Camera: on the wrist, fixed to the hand. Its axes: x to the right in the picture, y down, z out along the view.
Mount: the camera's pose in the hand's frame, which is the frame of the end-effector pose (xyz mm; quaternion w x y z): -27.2 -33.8 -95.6 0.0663 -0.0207 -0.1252 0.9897
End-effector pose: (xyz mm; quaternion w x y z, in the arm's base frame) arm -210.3 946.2 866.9 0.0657 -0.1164 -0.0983 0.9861
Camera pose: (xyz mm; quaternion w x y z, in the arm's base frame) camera -157.3 992.0 788.7 0.9863 -0.0171 -0.0800 -0.1429
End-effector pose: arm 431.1 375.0 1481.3 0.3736 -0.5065 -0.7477 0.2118
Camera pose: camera 490.4 330.8 1555.8 0.2889 0.7548 -0.4005 -0.4317
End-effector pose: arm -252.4 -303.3 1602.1 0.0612 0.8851 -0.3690 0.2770
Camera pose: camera -287.4 -232.2 1671.0 0.2980 0.2731 0.9138 0.0395
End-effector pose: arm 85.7 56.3 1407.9 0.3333 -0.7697 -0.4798 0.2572
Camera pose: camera 123.9 16.8 1497.4 0.3085 0.5006 -0.6829 -0.4334
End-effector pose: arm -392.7 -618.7 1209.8 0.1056 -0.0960 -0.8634 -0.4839
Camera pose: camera -367.1 -719.6 1223.5 0.3758 -0.9236 0.0346 0.0666
